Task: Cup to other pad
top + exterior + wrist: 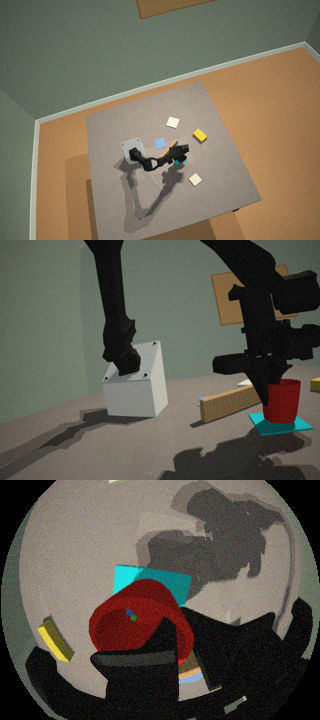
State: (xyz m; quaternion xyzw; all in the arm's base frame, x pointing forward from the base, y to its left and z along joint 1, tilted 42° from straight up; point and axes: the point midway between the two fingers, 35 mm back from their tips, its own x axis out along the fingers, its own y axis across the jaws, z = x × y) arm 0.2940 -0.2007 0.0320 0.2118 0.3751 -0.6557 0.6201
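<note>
Right now the red cup is 3 cm ahead of my gripper tip. Round my gripper tip: cyan pad (3 cm ahead, 1 cm to the left, 5 cm below); then wooden bar (2 cm behind, 12 cm to the left, 3 cm below); then green marble (4 cm ahead, 2 cm to the left, 2 cm below).
</note>
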